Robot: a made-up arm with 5 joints.
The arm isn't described. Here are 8 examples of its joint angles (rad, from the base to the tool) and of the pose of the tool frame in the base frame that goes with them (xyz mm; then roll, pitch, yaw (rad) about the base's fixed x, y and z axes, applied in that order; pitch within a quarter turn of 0, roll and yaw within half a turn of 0).
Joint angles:
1: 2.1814 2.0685 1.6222 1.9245 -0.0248
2: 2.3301 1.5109 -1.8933 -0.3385 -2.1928
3: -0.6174 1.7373 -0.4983 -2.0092 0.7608
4: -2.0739 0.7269 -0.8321 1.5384 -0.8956
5: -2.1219 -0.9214 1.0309 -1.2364 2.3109
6: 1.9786 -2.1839 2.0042 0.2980 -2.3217
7: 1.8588 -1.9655 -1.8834 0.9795 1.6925
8: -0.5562 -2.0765 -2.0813 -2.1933 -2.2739
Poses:
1: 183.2 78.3 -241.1 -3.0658 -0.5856 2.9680
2: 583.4 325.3 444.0 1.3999 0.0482 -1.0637
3: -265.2 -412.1 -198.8 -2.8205 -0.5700 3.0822
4: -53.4 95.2 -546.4 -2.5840 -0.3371 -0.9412
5: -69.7 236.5 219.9 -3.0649 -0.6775 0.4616
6: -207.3 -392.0 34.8 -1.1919 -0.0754 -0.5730
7: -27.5 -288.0 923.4 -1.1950 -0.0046 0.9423
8: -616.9 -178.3 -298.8 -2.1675 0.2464 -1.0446
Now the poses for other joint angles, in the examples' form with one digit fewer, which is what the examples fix.
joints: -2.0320 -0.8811 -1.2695 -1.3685 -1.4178
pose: 385 111 -490 -1.802 -0.342 0.959
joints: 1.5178 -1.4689 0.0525 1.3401 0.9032
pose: -348 473 261 -2.522 0.178 -0.113
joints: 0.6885 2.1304 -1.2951 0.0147 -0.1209
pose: -506 -57 569 1.033 0.615 -1.721
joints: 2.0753 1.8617 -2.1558 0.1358 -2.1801
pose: 594 266 463 1.656 -0.716 -1.646
